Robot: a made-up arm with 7 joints.
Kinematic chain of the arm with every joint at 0, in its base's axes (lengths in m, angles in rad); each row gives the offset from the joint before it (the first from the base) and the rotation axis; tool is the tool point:
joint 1: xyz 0 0.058 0 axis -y
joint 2: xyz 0 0.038 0 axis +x
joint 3: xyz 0 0 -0.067 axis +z
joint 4: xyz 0 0 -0.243 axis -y
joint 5: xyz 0 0 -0.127 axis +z
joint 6: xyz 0 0 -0.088 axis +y
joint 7: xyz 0 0 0 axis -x
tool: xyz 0 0 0
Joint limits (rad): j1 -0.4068..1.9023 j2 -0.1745..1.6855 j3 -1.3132..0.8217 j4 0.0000..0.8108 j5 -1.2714..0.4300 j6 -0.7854..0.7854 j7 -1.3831..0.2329
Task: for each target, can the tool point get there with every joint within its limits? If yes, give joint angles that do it. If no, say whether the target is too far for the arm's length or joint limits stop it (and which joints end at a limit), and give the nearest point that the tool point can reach.
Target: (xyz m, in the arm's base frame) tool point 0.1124 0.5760 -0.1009
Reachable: yes | joints 0.0294 1.2608 0.4075 0.5876 -0.6093 0.5383 -0.0027
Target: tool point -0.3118 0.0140 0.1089
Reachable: no: joint limits stop it (at a limit: joint 2, joint 3, joint 4) | nearest point -0.1859 0.5380 0.0649 | short by 0.541 m
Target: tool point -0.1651 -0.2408 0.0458
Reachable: no: joint limits stop it (at a limit: joint 1, joint 2, joint 3, joint 4) | nearest point -0.1317 -0.1319 -0.4060 | short by 0.466 m
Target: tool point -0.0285 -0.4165 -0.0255
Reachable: no: joint limits stop it (at a limit: joint 1, joint 2, joint 3, joint 4) | nearest point -0.1317 -0.1319 -0.4060 | short by 0.486 m
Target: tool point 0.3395 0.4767 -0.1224
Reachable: yes | joints 1.1868 0.8337 -0.6842 0.0821 -0.5904 -0.6011 -0.5947
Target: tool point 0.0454 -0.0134 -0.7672
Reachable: no: too far | nearest point 0.0307 0.0220 -0.5189 | short by 0.251 m
